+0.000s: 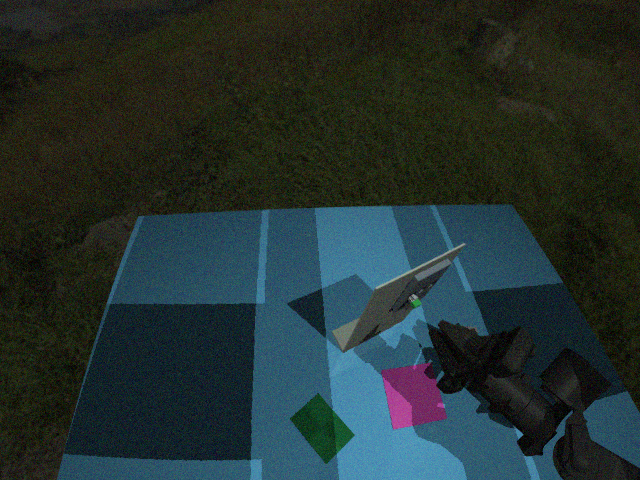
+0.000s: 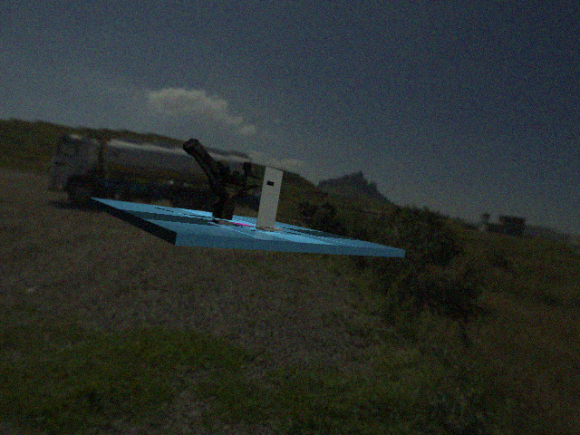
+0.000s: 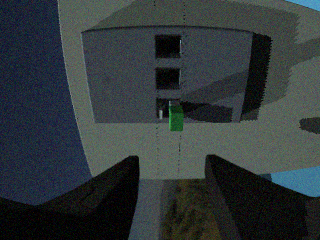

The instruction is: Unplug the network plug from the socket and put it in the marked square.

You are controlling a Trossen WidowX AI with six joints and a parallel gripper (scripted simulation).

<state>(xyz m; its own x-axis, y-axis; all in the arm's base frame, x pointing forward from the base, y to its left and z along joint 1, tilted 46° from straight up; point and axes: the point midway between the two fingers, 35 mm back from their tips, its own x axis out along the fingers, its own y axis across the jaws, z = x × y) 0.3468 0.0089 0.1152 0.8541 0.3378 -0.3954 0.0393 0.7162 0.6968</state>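
The network plug is 50 mm ahead of my gripper tip and 20 mm to the left of it. Round my gripper tip: upright panel: 80 mm ahead, 10 mm to the left, 90 mm below; magenta square: 80 mm behind, 30 mm to the right, 230 mm below.
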